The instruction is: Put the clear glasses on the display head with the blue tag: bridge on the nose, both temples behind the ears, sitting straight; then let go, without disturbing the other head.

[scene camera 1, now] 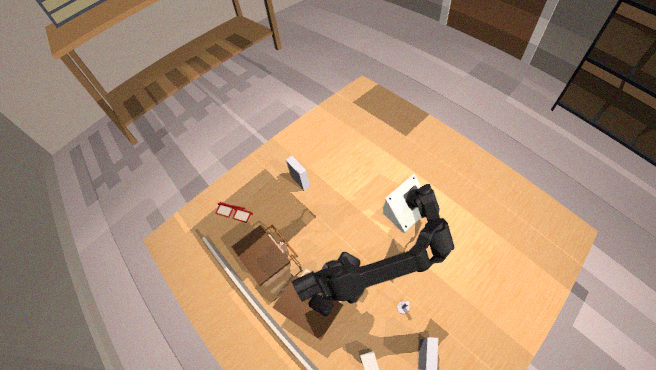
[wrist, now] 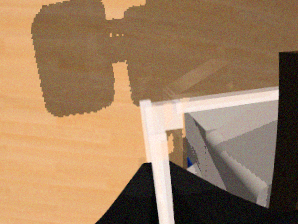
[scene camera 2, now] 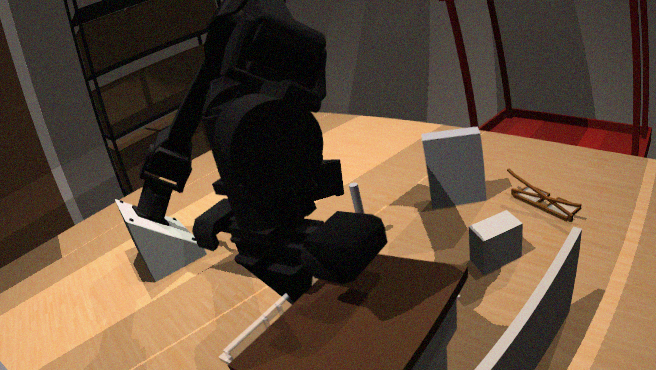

Scene:
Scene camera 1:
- brown-topped block: 289, 304
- brown-topped block: 262, 256
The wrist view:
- my gripper: 156, 171
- brown-topped block: 240, 149
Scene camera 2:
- my gripper: 303, 306
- brown-topped block: 397, 306

